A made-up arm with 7 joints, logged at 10 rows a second.
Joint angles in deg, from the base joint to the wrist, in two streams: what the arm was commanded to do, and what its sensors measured. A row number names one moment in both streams.
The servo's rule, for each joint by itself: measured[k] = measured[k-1] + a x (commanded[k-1-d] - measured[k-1]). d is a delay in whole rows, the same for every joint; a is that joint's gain. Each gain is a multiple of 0.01, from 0.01 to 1. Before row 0 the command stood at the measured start. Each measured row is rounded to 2 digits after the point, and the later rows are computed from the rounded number. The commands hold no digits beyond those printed.
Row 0, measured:
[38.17, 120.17, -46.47, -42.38, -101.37, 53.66, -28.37]
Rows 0 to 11, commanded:
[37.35, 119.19, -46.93, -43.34, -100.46, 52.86, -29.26]
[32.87, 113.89, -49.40, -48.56, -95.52, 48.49, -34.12]
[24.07, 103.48, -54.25, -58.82, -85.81, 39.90, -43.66]
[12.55, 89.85, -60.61, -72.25, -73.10, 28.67, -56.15]
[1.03, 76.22, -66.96, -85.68, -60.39, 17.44, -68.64]
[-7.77, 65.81, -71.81, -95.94, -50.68, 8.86, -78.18]
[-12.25, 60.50, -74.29, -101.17, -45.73, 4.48, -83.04]
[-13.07, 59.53, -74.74, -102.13, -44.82, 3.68, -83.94]
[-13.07, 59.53, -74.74, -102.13, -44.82, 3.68, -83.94]
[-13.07, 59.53, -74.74, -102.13, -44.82, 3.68, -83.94]
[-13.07, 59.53, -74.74, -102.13, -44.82, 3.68, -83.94]
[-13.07, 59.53, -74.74, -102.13, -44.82, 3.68, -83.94]
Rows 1 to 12, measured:
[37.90, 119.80, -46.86, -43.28, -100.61, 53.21, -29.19]
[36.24, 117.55, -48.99, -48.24, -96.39, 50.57, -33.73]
[32.22, 112.20, -53.41, -58.19, -87.61, 44.59, -42.87]
[25.73, 103.71, -59.46, -71.41, -75.57, 35.67, -55.09]
[17.58, 93.26, -65.76, -84.82, -62.97, 25.46, -67.56]
[9.21, 82.83, -70.84, -95.27, -52.77, 16.16, -77.33]
[2.13, 74.34, -73.74, -100.82, -46.93, 9.62, -82.58]
[-2.89, 68.71, -74.58, -102.05, -45.18, 6.29, -83.83]
[-6.25, 65.22, -74.71, -102.13, -44.88, 4.83, -83.93]
[-8.50, 63.06, -74.74, -102.13, -44.83, 4.19, -83.94]
[-10.01, 61.72, -74.74, -102.13, -44.82, 3.90, -83.94]
[-11.02, 60.89, -74.74, -102.13, -44.82, 3.78, -83.94]
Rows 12 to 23, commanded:
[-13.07, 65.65, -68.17, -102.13, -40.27, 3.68, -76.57]
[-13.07, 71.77, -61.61, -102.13, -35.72, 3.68, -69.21]
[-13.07, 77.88, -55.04, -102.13, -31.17, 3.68, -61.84]
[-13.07, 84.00, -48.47, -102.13, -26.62, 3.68, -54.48]
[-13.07, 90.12, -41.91, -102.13, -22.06, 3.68, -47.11]
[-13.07, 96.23, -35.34, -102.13, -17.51, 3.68, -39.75]
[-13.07, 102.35, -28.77, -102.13, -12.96, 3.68, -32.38]
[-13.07, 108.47, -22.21, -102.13, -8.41, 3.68, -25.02]
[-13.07, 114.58, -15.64, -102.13, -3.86, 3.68, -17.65]
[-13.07, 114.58, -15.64, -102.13, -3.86, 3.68, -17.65]
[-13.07, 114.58, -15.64, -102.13, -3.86, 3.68, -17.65]
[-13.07, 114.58, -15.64, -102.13, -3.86, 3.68, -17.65]
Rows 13 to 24, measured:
[-11.70, 62.70, -69.22, -102.13, -41.04, 3.72, -77.16]
[-12.15, 66.15, -62.83, -102.13, -36.62, 3.70, -69.85]
[-12.45, 70.61, -56.29, -102.13, -32.10, 3.69, -62.48]
[-12.65, 75.70, -49.72, -102.13, -27.55, 3.68, -55.12]
[-12.79, 81.18, -43.16, -102.13, -22.99, 3.68, -47.75]
[-12.88, 86.90, -36.59, -102.13, -18.44, 3.68, -40.39]
[-12.94, 92.77, -30.02, -102.13, -13.89, 3.68, -33.02]
[-12.98, 98.74, -23.46, -102.13, -9.34, 3.68, -25.66]
[-13.01, 104.76, -16.89, -102.13, -4.79, 3.68, -18.29]
[-13.03, 108.49, -15.84, -102.13, -4.02, 3.68, -17.70]
[-13.04, 110.80, -15.67, -102.13, -3.89, 3.68, -17.65]
[-13.05, 112.24, -15.64, -102.13, -3.87, 3.68, -17.65]

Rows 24 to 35, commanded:
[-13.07, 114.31, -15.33, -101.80, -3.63, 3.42, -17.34]
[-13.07, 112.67, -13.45, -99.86, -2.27, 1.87, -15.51]
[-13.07, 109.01, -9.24, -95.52, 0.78, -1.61, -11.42]
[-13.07, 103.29, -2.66, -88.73, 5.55, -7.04, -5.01]
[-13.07, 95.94, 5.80, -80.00, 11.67, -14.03, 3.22]
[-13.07, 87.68, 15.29, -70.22, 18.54, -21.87, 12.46]
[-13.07, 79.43, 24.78, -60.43, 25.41, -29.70, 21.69]
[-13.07, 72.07, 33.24, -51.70, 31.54, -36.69, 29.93]
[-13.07, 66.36, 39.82, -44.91, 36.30, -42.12, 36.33]
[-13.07, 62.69, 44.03, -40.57, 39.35, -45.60, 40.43]
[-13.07, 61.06, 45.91, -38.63, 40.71, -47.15, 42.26]
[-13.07, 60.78, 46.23, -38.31, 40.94, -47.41, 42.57]
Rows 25 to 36, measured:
[-13.06, 113.03, -15.38, -101.82, -3.67, 3.53, -17.36]
[-13.06, 112.89, -13.76, -99.98, -2.51, 2.60, -15.66]
[-13.06, 111.42, -9.96, -95.79, 0.22, 0.24, -11.76]
[-13.06, 108.33, -3.83, -89.15, 4.64, -3.84, -5.55]
[-13.06, 103.62, 4.26, -80.55, 10.47, -9.55, 2.52]
[-13.06, 97.56, 13.53, -70.84, 17.17, -16.45, 11.66]
[-13.06, 90.67, 22.98, -61.05, 24.01, -23.87, 20.89]
[-13.06, 83.60, 31.60, -52.26, 30.26, -31.05, 29.21]
[-13.06, 77.05, 38.50, -45.35, 35.27, -37.25, 35.76]
[-13.06, 71.59, 43.15, -40.86, 38.66, -41.93, 40.06]
[-13.06, 67.59, 45.47, -38.76, 40.36, -44.85, 42.08]
[-13.06, 65.00, 46.11, -38.34, 40.84, -46.28, 42.53]

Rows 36 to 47, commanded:
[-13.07, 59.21, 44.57, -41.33, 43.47, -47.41, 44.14]
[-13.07, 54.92, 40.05, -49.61, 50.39, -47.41, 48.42]
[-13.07, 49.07, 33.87, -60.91, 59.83, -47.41, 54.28]
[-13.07, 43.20, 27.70, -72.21, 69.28, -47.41, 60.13]
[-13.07, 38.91, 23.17, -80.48, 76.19, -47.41, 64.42]
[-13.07, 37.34, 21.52, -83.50, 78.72, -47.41, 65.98]
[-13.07, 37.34, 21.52, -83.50, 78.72, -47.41, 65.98]
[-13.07, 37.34, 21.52, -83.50, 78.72, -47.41, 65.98]
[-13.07, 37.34, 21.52, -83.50, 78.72, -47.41, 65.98]
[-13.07, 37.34, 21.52, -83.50, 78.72, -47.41, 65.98]
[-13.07, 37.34, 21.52, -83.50, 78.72, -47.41, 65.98]
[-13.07, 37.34, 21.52, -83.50, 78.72, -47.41, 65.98]
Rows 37 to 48, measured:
[-13.06, 62.80, 44.82, -41.15, 43.02, -46.91, 44.01]
[-13.06, 59.81, 40.81, -49.10, 49.14, -47.19, 48.07]
[-13.06, 55.73, 34.98, -60.20, 58.01, -47.31, 53.78]
[-13.06, 50.97, 28.86, -71.49, 67.36, -47.37, 59.62]
[-13.06, 46.39, 24.08, -79.94, 74.69, -47.39, 64.04]
[-13.06, 42.95, 21.93, -83.29, 78.03, -47.40, 65.82]
[-13.06, 40.82, 21.59, -83.49, 78.60, -47.41, 65.97]
[-13.06, 39.50, 21.53, -83.50, 78.70, -47.41, 65.98]
[-13.06, 38.68, 21.52, -83.50, 78.72, -47.41, 65.98]
[-13.06, 38.17, 21.52, -83.50, 78.72, -47.41, 65.98]
[-13.06, 37.85, 21.52, -83.50, 78.72, -47.41, 65.98]
[-13.06, 37.66, 21.52, -83.50, 78.72, -47.41, 65.98]

